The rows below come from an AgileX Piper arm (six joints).
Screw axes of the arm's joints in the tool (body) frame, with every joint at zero. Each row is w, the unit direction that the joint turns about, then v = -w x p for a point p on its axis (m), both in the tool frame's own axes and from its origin. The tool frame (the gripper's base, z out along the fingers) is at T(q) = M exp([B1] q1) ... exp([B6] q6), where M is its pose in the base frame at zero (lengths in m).
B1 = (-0.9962, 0, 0.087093, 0.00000, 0.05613, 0.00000)
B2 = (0, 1, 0, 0.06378, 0.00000, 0.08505)
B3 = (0, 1, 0, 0.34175, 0.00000, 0.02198)
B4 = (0, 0, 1, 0.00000, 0.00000, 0.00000)
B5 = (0, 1, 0, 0.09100, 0.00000, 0.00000)
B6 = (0, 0, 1, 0.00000, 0.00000, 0.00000)
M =
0.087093 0 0.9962 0.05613
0 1 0 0.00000
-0.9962 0 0.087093 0.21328
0 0 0 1
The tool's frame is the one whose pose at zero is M.
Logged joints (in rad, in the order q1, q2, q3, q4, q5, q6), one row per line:
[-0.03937, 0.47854, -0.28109, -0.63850, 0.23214, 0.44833]
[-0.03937, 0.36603, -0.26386, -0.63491, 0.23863, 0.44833]
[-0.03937, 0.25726, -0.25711, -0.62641, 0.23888, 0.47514]
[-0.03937, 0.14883, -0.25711, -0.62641, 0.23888, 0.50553]
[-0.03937, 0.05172, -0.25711, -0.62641, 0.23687, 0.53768]
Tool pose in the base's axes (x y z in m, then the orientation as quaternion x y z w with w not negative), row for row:
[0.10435, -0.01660, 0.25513, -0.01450, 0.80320, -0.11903, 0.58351]
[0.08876, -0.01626, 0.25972, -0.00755, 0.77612, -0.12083, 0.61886]
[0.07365, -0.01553, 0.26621, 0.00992, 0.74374, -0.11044, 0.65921]
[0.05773, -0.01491, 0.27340, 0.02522, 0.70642, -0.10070, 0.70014]
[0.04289, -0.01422, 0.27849, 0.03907, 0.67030, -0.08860, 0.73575]
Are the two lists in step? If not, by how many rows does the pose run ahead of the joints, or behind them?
They are in step.
